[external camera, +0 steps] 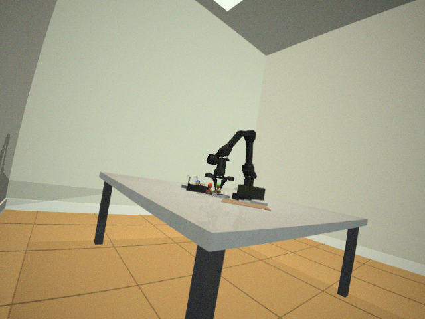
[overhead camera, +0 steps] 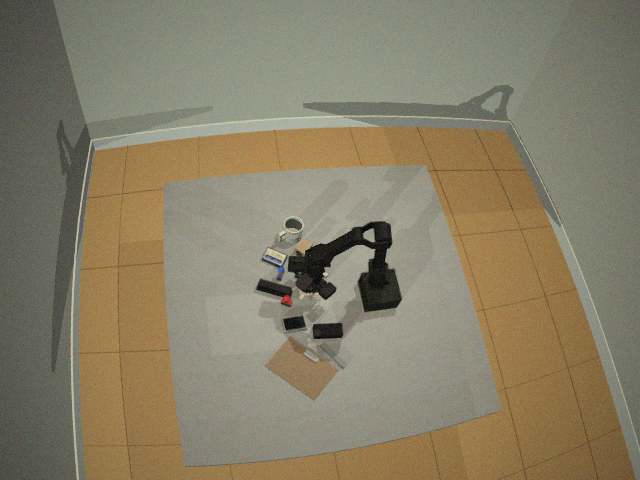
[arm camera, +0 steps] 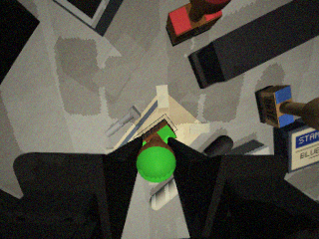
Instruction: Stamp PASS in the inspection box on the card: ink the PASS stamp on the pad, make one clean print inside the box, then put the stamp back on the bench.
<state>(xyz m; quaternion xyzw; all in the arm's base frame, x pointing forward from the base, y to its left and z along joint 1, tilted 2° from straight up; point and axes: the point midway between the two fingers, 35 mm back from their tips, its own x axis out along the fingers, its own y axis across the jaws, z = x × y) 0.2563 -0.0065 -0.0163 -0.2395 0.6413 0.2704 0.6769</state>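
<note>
The cream card is 1 cm behind my gripper tip, 1 cm to the right of it and 3 cm below it. From my gripper tip the other things lie so: marker 1 cm ahead, 7 cm to the right, 1 cm below; green-knobbed stamp right at my gripper tip; yellow-knobbed stamp 1 cm behind, 11 cm to the right.
</note>
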